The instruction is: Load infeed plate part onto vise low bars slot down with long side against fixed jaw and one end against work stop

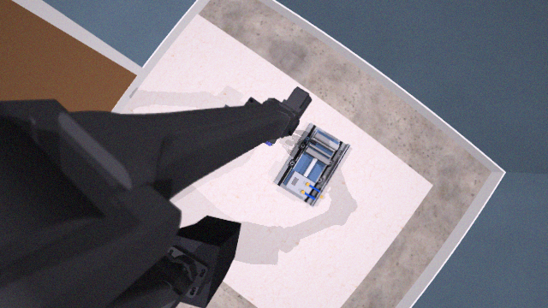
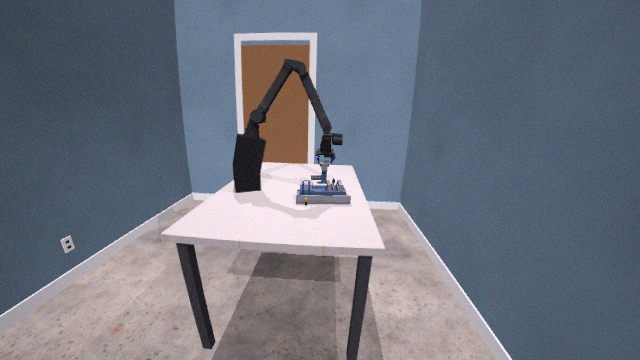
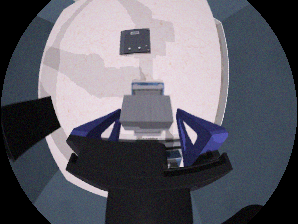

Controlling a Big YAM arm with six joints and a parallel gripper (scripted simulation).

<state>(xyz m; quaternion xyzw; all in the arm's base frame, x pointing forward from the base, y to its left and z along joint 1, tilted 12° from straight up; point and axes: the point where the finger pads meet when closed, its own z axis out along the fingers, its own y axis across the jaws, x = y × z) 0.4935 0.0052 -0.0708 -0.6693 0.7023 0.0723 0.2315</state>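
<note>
My hand is 1 cm above the part. From my hand the other things lie so: dark square plate (19 cm to the left, 15 cm below, 2 cm behind).
</note>
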